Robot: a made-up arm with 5 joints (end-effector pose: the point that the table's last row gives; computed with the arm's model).
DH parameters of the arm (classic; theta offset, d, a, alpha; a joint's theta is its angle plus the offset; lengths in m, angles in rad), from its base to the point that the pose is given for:
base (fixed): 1.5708 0.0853 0 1.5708
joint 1: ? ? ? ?
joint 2: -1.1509 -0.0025 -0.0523 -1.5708
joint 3: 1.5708 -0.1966 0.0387 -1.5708
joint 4: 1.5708 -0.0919 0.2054 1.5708
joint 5: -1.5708 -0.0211 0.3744 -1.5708
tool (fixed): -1.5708 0.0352 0 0
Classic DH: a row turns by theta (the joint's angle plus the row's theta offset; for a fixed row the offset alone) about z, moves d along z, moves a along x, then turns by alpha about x.
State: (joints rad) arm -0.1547 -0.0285 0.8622 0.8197 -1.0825
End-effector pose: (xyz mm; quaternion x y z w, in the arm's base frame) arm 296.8 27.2 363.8 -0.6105 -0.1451 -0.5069 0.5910
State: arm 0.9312 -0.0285 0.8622 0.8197 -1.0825
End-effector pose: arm 296.8 -233.7 239.2 -0.2173 0.1377 -0.5089 0.8215
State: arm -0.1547 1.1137 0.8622 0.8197 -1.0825
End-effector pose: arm 296.8 72.0 237.2 -0.8331 -0.3960 -0.3480 0.1672
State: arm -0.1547 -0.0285 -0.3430 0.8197 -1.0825
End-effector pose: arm -0.2 226.2 338.6 -0.4576 -0.4206 -0.0417 0.7823
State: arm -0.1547 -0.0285 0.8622 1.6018 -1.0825
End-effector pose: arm 325.6 2.9 439.4 -0.6062 -0.4453 -0.5584 0.3499
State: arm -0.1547 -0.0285 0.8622 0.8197 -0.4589
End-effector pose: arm 321.0 235.0 461.2 -0.3997 -0.2936 -0.4379 0.7498
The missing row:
joint 1: -1.1509 0 -0.1869 3.1416
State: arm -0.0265 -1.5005 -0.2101 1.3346 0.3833
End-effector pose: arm -412.8 -306.5 576.8 0.6644 -0.5689 -0.2488 0.4159
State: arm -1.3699 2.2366 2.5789 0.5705 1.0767
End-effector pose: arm 364.0 -44.2 -434.2 0.3355 0.6069 -0.6983 0.1776
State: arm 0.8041 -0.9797 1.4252 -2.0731 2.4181
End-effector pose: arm -145.9 -79.1 -343.4 -0.0479 -0.5149 0.5194 0.6803
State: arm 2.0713 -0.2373 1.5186 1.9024 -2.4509
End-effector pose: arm -166.2 -148.2 -316.7 -0.5890 0.7032 -0.1183 0.3803
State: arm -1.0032 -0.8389 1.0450 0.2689 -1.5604
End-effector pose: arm 147.5 67.0 276.1 -0.6956 0.2289 -0.4535 0.5079
